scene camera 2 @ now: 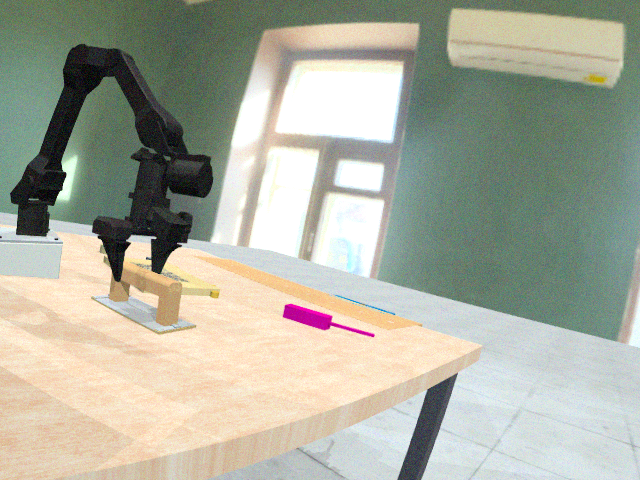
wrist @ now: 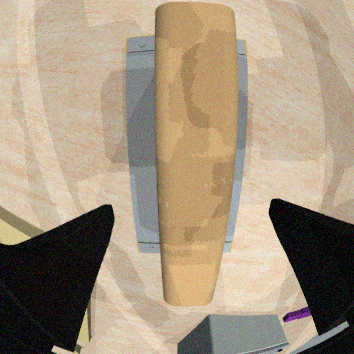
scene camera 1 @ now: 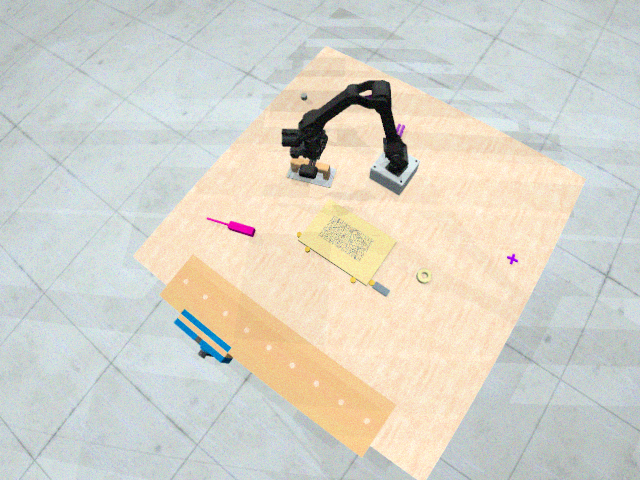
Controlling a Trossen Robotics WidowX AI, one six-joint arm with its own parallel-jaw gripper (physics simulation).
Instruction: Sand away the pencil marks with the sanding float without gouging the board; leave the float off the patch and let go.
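Pixels of known places: gripper, fingertip midpoint: (scene camera 2: 136, 280) (wrist: 193, 210) (scene camera 1: 315, 167); arm's base at its link origin: (scene camera 2: 31, 233) (scene camera 1: 396, 167).
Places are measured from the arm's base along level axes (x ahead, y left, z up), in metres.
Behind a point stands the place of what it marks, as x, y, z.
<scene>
The sanding float (scene camera 1: 325, 168) @(0.169, -0.207, -0.001) (scene camera 2: 168, 304) @(0.206, -0.342, -0.035) (wrist: 197, 125) @(0.198, -0.293, 0.000) has a wooden bridge handle on a flat grey plate. It rests on the table, off the yellow board (scene camera 1: 379, 253) @(0.295, 0.146, -0.057) (scene camera 2: 199, 285) @(0.392, -0.097, -0.057). Dense pencil marks (scene camera 1: 343, 237) @(0.328, 0.007, -0.056) (scene camera 2: 165, 271) @(0.355, 0.030, -0.056) cover the middle of the board. My gripper (scene camera 1: 311, 164) @(0.179, -0.252, -0.022) (scene camera 2: 138, 276) @(0.179, -0.252, -0.022) (wrist: 193, 210) @(0.179, -0.252, -0.022) is open and points down over the float. Its fingertips are spread on either side of the handle, at about handle height in the second scene view. In the wrist view a gap shows between each finger and the handle. No thing is gripped.
A magenta tool (scene camera 1: 241, 228) @(0.540, -0.310, -0.046) (scene camera 2: 307, 316) @(0.528, -0.326, -0.057) lies beyond the float. Orange pegs (scene camera 1: 307, 249) @(0.444, -0.067, -0.061) and a grey block (scene camera 1: 380, 288) @(0.394, 0.225, -0.061) sit by the board's edge. A pale ring (scene camera 1: 418, 276) @(0.280, 0.303, -0.051) and a purple cross (scene camera 1: 512, 258) @(0.003, 0.535, -0.069) lie farther off. The arm's grey base (scene camera 1: 385, 178) @(0.059, -0.007, -0.011) stands near the float.
</scene>
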